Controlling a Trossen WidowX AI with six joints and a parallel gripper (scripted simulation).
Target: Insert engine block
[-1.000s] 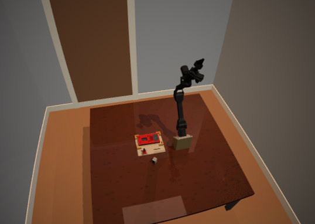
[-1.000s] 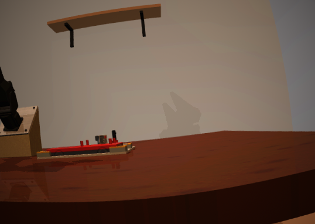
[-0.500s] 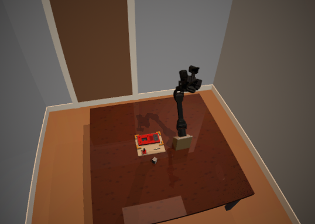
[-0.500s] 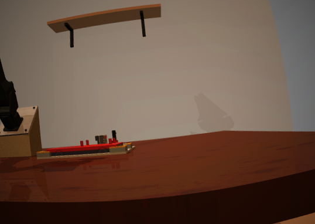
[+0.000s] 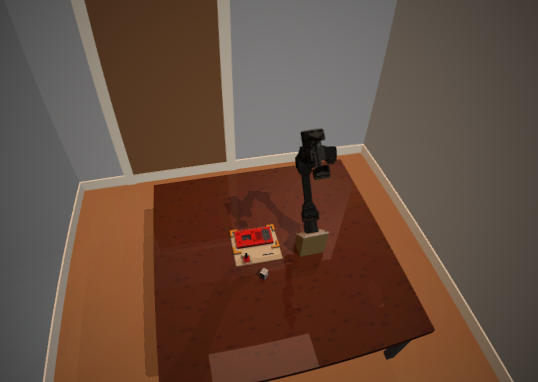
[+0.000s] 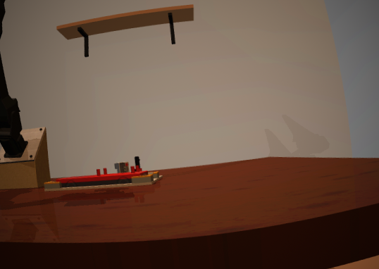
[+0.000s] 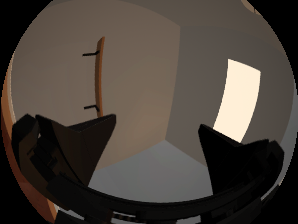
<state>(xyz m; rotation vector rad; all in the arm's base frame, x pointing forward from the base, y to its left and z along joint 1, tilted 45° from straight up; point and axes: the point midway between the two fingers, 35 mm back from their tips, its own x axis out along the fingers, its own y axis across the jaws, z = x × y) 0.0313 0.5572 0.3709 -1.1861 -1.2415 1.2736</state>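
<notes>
Right now my gripper tip is 760 mm above the engine block and 200 mm short of it. Also, from my gripper tip: black post (750 mm below, 280 mm ahead, 110 mm to the right).
</notes>
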